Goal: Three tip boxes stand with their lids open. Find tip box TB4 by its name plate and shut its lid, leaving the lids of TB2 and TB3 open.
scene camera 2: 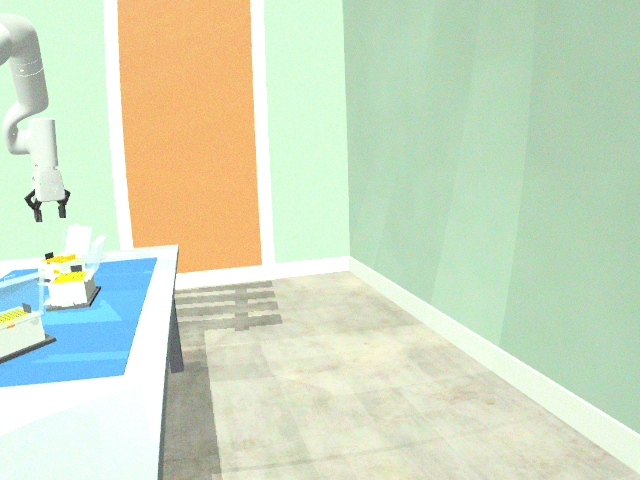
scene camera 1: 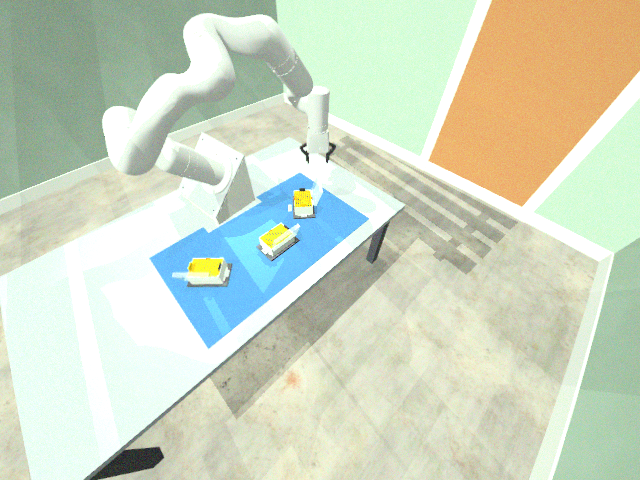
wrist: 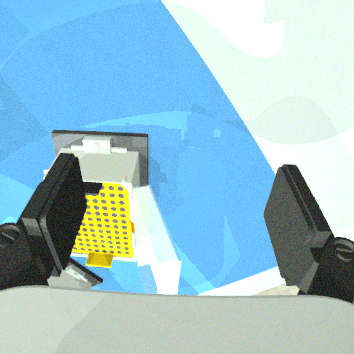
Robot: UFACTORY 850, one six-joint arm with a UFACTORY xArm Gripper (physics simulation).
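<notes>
Three white tip boxes with yellow racks stand with clear lids open: the far one [scene camera 1: 303,210] [scene camera 2: 61,267] [wrist: 112,220], the middle one [scene camera 1: 279,248] [scene camera 2: 72,292] and the left one in scene camera 1 [scene camera 1: 207,279] [scene camera 2: 23,335]. The far box's lid [scene camera 1: 317,192] [scene camera 2: 78,240] [wrist: 161,245] stands up along one side. No name plate is readable, so I cannot tell which box is TB4. My gripper [scene camera 1: 318,161] [scene camera 2: 50,219] [wrist: 176,184] is open and empty, above and beyond the far box in scene camera 1. In the wrist view its left finger covers part of that box.
The boxes stand on dark bases on a blue mat [scene camera 1: 330,222] [scene camera 2: 98,341] [wrist: 200,165], which lies on a white table [scene camera 1: 56,330] [scene camera 2: 103,408]. The arm's base [scene camera 1: 240,191] stands at the table's back edge. An orange wall panel [scene camera 1: 516,93] [scene camera 2: 191,134] is beyond.
</notes>
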